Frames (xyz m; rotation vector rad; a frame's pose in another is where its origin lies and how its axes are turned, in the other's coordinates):
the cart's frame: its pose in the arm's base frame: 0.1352 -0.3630 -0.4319 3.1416 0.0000 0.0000
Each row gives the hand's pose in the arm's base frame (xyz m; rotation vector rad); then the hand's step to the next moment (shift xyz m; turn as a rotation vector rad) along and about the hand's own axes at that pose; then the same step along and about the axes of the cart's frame.
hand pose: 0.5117 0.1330 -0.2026 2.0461 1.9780 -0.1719
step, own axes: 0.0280 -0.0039 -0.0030 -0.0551 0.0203 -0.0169
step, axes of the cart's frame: -0.0028 -0.0277 0.0056 0.0154 0.0482 -0.0342
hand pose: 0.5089 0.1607 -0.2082 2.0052 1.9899 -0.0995
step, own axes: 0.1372 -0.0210 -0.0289 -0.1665 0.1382 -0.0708
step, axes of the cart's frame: -0.0213 -0.1396 0.0128 0.1190 0.1392 -0.1352
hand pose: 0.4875 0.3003 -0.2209 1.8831 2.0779 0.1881
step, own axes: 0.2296 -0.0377 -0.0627 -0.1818 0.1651 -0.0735
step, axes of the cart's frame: -0.0726 -0.2295 -0.0118 0.1446 0.1508 -0.1485
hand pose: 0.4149 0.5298 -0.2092 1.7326 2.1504 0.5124
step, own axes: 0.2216 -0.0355 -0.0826 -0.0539 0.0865 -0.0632
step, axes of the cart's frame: -0.1147 -0.2041 -0.0490 0.0557 0.0403 -0.0983
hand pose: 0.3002 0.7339 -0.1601 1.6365 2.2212 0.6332
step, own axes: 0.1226 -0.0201 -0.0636 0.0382 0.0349 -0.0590
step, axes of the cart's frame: -0.0845 -0.1014 -0.0454 -0.0120 -0.0354 -0.0690
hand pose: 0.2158 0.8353 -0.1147 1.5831 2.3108 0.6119
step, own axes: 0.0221 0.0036 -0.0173 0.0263 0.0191 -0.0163
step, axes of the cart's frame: -0.0129 -0.0185 -0.0171 -0.0013 -0.0274 -0.0239
